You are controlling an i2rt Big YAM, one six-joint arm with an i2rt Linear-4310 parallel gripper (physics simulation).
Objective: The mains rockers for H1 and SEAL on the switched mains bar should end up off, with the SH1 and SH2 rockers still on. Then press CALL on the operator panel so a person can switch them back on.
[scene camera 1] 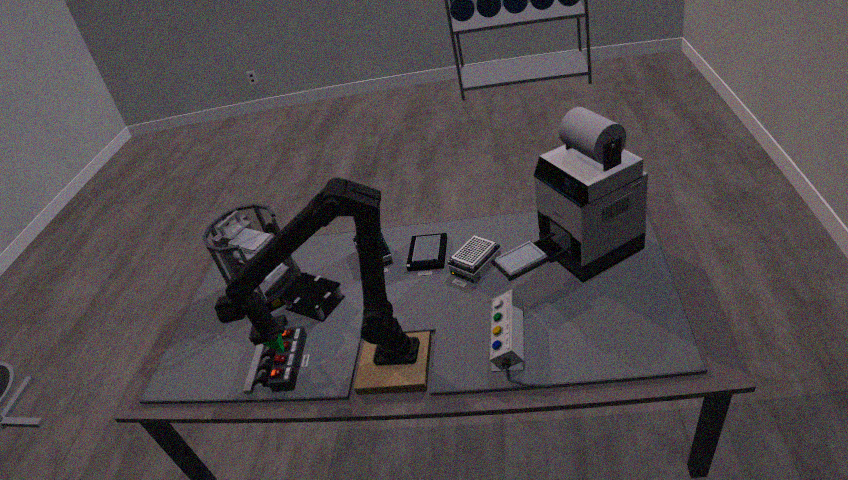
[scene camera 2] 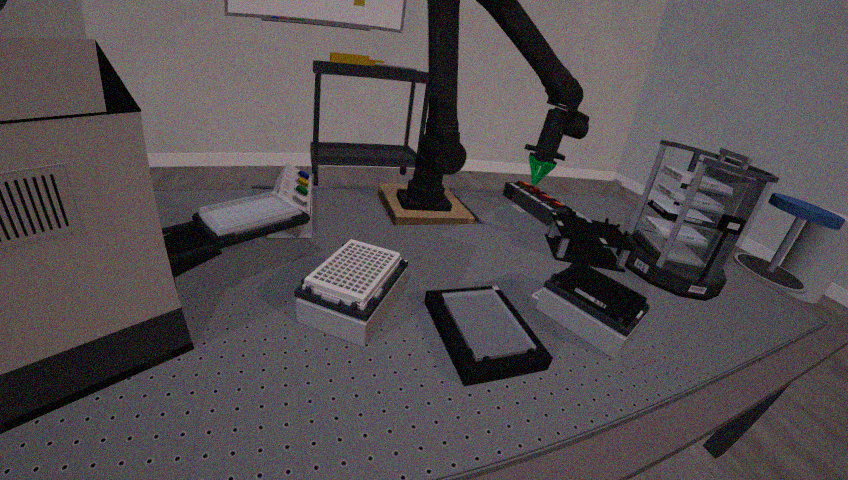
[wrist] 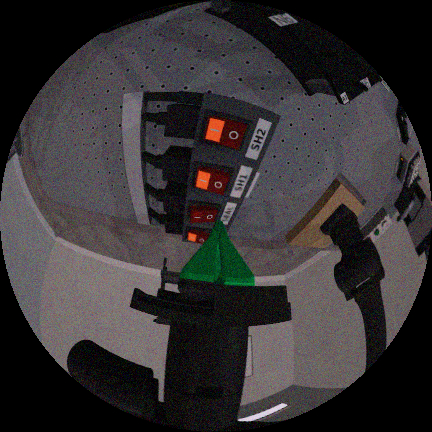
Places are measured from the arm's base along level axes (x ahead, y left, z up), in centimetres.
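Pixels of known places: gripper, fingertip midpoint: point(scene camera 1: 283, 350) point(scene camera 2: 533, 184) point(wrist: 217, 223); arm's base, origin of the base link: point(scene camera 1: 397, 353) point(scene camera 2: 423, 202) point(wrist: 339, 220).
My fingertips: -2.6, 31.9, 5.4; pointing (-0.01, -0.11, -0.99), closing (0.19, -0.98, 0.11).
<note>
Ahead of a thing's pixels: the offset from my fingertips to its middle, as dx, dy, dz.
The switched mains bar point(scene camera 1: 299, 352) point(scene camera 2: 526, 202) point(wrist: 227, 106) lies at the left of the table in scene camera 1. In the wrist view the SH2 rocker @(+8.6, +2.4, -2.1) point(wrist: 225, 133) and SH1 rocker @(+3.7, +1.9, -2.1) point(wrist: 212, 181) have their I sides lit orange. The SEAL rocker @(-1.3, +1.4, -2.1) point(wrist: 203, 215) is dark, off. The end rocker @(-6.3, +1.0, -2.1) point(wrist: 195, 236), by position H1, is lit; its label is hidden behind the green fingers. My gripper point(scene camera 1: 280, 347) point(scene camera 2: 536, 183) point(wrist: 217, 223) is shut and empty, its tips low over the bar beside the SEAL label. The operator panel @(+6.9, -62.5, -2.6) point(scene camera 1: 516, 336) point(scene camera 2: 288, 180) has white, green, yellow and blue buttons; their labels are unreadable.
Black plugs @(+3.3, +5.6, -4.6) point(wrist: 177, 162) line the bar's side. A black device @(+25.9, -0.6, -3.0) point(scene camera 1: 315, 292) point(scene camera 2: 589, 237) and a plate carousel @(+34.7, +19.3, +7.9) point(scene camera 2: 690, 220) stand beyond the bar. Plate stations, a white-topped plate @(+38.3, -52.2, -0.5) point(scene camera 1: 474, 251) point(scene camera 2: 357, 270) and a large instrument @(+43.1, -89.0, +16.0) point(scene camera 1: 606, 208) point(scene camera 2: 77, 226) stand farther off. The arm's wooden base point(scene camera 1: 389, 377) lies between bar and panel.
</note>
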